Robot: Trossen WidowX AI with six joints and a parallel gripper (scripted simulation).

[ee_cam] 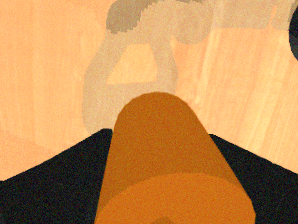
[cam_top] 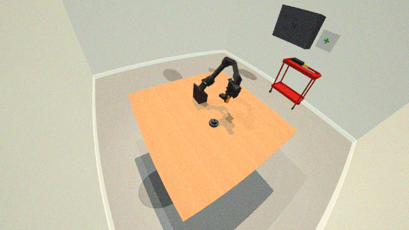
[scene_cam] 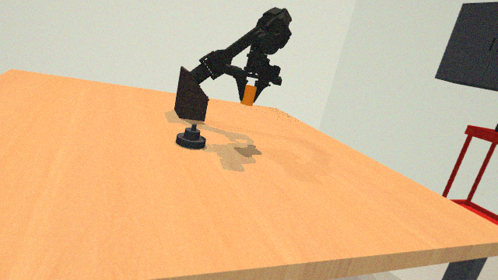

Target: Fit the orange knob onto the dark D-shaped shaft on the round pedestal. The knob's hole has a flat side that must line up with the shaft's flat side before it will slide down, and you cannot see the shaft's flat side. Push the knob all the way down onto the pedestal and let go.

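Now: the round dark pedestal 170 mm to the right of my gripper tip, 100 mm below it and 90 mm ahead of it. From my gripper tip the other things lie so: orange knob (20 mm above).
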